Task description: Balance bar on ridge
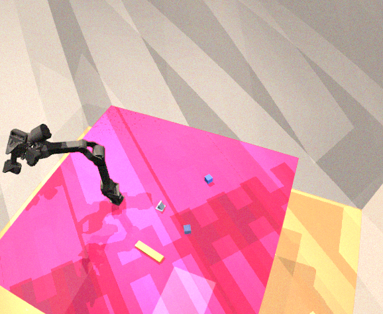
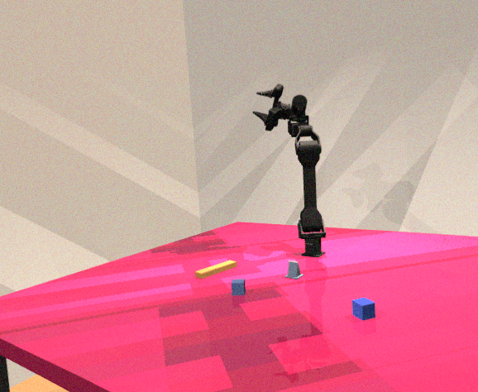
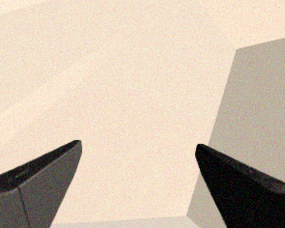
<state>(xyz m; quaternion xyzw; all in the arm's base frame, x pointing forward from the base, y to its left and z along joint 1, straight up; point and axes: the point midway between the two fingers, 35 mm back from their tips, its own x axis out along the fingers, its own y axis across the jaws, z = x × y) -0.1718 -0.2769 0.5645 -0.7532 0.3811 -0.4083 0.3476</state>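
Now: the yellow bar 46 cm ahead of my gripper tip, 11 cm to the left of it and 57 cm below it. Also, from my gripper tip: dark blue cube 57 cm ahead, 60 cm to the left, 56 cm below; light blue cube 58 cm ahead, 28 cm to the left, 56 cm below.
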